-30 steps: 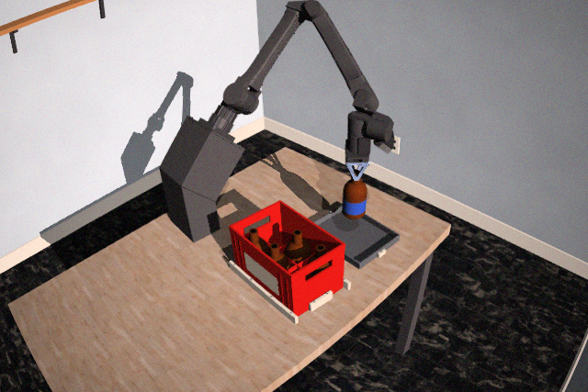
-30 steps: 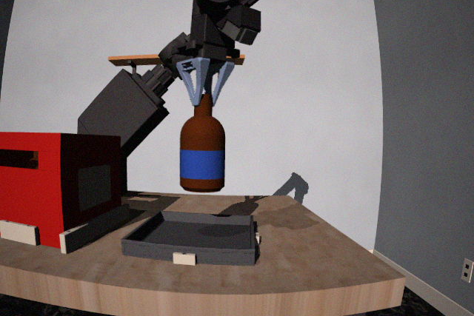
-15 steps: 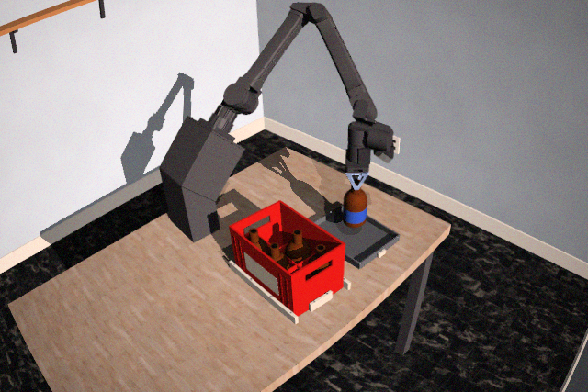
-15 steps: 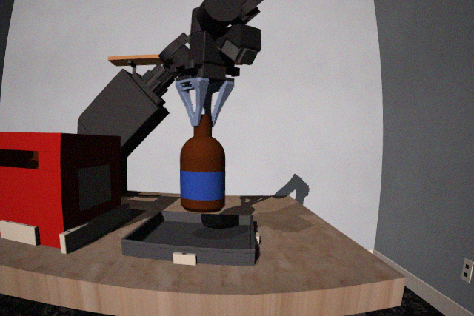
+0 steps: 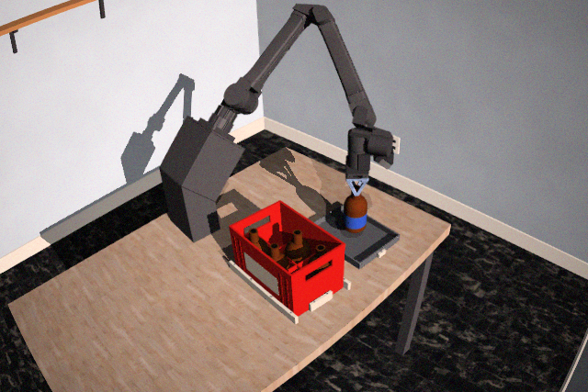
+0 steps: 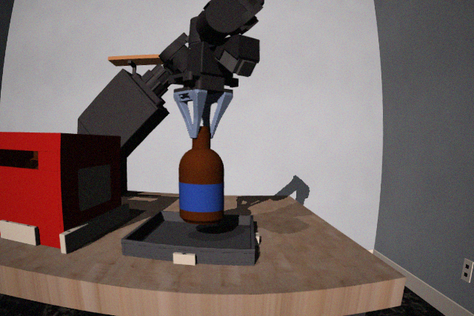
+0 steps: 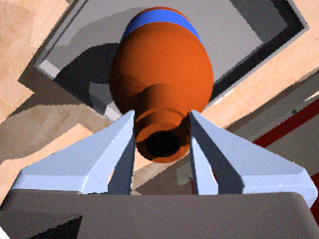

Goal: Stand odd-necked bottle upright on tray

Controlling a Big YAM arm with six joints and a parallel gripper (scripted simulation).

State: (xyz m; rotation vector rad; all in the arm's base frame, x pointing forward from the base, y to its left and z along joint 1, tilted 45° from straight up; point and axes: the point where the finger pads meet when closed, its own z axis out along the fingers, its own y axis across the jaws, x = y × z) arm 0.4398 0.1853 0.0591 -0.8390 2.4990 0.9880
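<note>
The dark grey tray lies 17 cm below my hand and 1 cm to the right of it. Round my hand: red crate (28 cm to the right, 10 cm below, 2 cm behind).
</note>
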